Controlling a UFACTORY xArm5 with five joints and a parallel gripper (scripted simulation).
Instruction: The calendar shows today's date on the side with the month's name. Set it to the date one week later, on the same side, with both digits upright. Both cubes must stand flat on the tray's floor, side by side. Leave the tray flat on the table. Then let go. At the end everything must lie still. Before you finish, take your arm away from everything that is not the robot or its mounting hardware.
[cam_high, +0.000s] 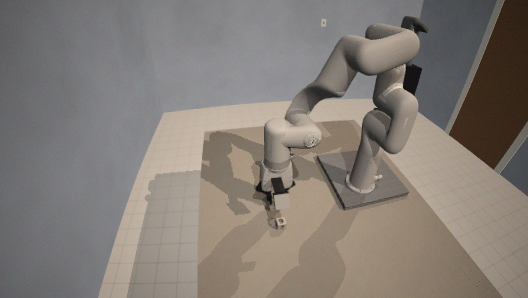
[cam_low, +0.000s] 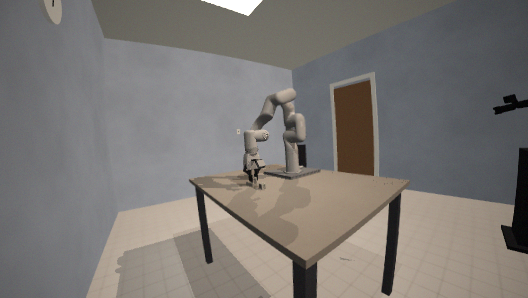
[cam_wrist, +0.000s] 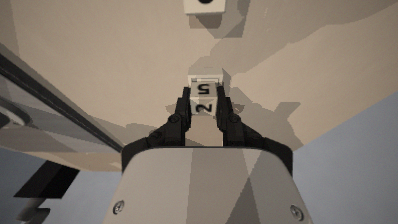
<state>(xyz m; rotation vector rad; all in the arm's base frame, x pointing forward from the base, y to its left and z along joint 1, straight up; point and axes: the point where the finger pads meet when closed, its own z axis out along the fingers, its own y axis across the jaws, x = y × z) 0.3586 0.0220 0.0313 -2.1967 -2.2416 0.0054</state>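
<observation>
Right now the calendar tray is 2 cm to the right of my hand and 4 cm below it.
</observation>
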